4 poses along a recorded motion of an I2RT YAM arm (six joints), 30 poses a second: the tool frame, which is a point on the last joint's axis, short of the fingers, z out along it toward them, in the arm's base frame.
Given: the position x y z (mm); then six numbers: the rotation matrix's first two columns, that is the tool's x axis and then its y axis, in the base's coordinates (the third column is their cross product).
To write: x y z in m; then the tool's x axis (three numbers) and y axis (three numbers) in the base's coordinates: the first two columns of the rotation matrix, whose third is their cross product. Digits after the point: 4 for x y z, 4 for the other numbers.
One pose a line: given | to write
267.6 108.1 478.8 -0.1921 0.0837 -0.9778 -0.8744 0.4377 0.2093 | 0.2676 0.1081 0.4788 -0.1921 0.0837 -0.9778 -0.8744 0.4377 0.2093
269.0 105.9 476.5 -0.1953 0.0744 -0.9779 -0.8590 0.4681 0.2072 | 0.2690 0.1059 0.4765 -0.1953 0.0744 -0.9779 -0.8590 0.4681 0.2072
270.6 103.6 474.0 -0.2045 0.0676 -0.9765 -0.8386 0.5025 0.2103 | 0.2706 0.1036 0.4740 -0.2045 0.0676 -0.9765 -0.8386 0.5025 0.2103
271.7 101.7 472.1 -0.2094 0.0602 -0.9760 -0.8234 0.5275 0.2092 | 0.2717 0.1017 0.4721 -0.2094 0.0602 -0.9760 -0.8234 0.5275 0.2092
